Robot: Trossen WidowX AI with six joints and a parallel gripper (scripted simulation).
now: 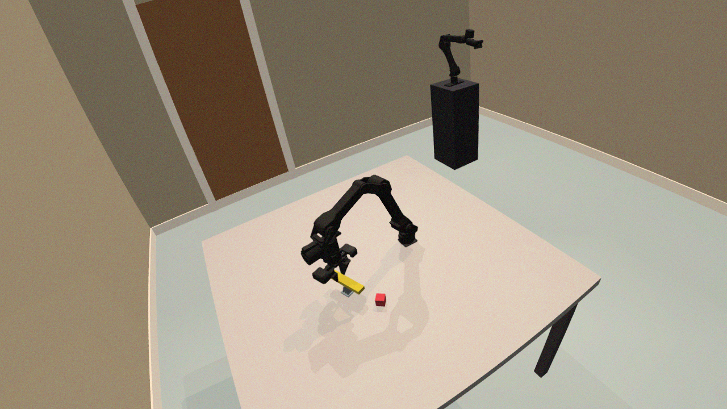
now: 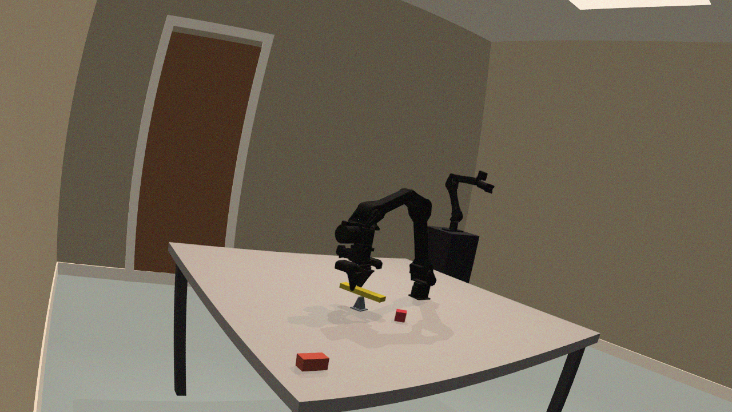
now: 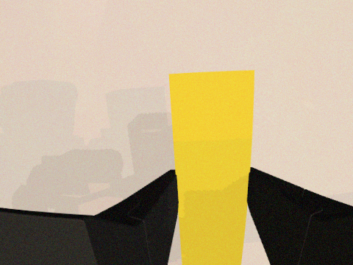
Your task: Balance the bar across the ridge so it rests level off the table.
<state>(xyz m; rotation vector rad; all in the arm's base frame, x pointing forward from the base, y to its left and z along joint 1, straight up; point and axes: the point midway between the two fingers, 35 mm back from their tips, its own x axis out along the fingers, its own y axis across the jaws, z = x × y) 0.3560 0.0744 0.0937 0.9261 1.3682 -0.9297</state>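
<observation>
The yellow bar is 30 mm to the left of my gripper tip and 10 mm behind it. Also, from my gripper tip: red cube 150 mm to the left, 90 mm behind, 40 mm below.
</observation>
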